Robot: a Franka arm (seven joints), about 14 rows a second.
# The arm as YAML. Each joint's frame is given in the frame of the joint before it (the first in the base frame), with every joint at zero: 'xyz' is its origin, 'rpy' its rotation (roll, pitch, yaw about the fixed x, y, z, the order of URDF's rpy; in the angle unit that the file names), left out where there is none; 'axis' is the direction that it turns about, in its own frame. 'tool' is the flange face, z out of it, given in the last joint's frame.
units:
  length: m
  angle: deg
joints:
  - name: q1
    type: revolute
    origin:
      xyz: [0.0, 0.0, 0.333]
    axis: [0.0, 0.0, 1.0]
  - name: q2
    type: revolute
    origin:
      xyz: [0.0, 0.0, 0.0]
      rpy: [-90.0, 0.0, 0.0]
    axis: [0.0, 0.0, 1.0]
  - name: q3
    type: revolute
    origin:
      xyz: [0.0, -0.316, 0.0]
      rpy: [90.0, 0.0, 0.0]
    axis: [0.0, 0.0, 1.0]
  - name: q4
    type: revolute
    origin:
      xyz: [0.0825, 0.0, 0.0]
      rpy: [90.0, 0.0, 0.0]
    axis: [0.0, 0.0, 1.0]
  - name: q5
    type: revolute
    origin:
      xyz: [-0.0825, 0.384, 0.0]
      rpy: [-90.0, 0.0, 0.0]
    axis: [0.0, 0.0, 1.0]
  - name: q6
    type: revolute
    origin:
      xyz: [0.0, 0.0, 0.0]
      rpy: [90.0, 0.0, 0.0]
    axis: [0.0, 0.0, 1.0]
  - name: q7
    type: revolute
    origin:
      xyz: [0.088, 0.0, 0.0]
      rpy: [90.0, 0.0, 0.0]
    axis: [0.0, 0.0, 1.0]
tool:
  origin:
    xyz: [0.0, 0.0, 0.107]
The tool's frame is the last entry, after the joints.
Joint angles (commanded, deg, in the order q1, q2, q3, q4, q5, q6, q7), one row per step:
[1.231 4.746 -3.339 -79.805 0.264 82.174 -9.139]
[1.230 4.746 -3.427 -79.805 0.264 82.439 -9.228]
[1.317 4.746 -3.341 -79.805 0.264 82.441 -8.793]
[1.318 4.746 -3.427 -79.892 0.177 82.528 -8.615]
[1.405 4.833 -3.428 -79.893 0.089 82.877 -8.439]
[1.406 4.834 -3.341 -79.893 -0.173 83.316 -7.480]
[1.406 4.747 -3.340 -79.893 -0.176 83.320 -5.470]
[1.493 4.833 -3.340 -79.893 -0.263 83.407 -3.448]
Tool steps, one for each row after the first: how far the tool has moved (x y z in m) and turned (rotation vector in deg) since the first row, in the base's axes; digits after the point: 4 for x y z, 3 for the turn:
[0.0005 -0.0009 0.0004 -0.014 -0.265 0.000]
[0.0005 0.0008 0.0004 -0.023 -0.266 -0.262]
[0.0007 -0.0002 -0.0002 -0.124 -0.264 -0.533]
[0.0019 0.0005 -0.0005 -0.231 -0.522 -0.630]
[0.0027 0.0008 0.0001 -0.529 -0.955 -1.522]
[0.0022 0.0007 0.0010 -0.593 -1.052 -3.530]
[0.0029 0.0014 0.0003 -0.749 -1.060 -5.471]

